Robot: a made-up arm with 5 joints.
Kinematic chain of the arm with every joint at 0, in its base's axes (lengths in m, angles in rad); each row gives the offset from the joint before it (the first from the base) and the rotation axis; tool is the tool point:
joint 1: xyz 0 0 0.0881 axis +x
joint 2: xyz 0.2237 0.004 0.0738 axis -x
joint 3: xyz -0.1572 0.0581 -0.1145 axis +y
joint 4: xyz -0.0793 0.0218 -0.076 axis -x
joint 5: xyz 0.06 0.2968 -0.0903 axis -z
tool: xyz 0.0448 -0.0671 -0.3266
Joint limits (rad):
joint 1: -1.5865..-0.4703
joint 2: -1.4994..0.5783
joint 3: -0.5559..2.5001
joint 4: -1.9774..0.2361
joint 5: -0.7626..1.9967
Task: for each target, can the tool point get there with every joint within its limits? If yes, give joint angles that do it. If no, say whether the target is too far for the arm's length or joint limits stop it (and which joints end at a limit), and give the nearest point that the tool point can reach.
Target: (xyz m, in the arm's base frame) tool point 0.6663 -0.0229 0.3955
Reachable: no: joint limits stop it (at a limit: joint 1, joint 2, joint 4, joint 5) | nearest point 0.3932 0.1799 0.4753 | short by 0.349 m
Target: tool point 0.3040 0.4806 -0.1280
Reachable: yes | joints -1.2458 -1.0824 2.0616 -1.7717 1.2120
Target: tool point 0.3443 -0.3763 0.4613
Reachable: no: joint limits stop it (at a limit: joint 1, joint 2, joint 3, joint 4) | nearest point 0.3323 -0.5110 0.2455 | short by 0.255 m
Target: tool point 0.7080 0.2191 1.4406
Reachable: no: too far | nearest point 0.2533 0.2232 0.5912 | short by 0.963 m
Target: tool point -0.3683 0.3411 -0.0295
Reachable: yes | joints -0.7321 0.0933 2.0544 -0.0414 0.1512
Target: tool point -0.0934 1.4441 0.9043
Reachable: no: too far | nearest point -0.0016 0.6681 0.3982 | short by 0.931 m
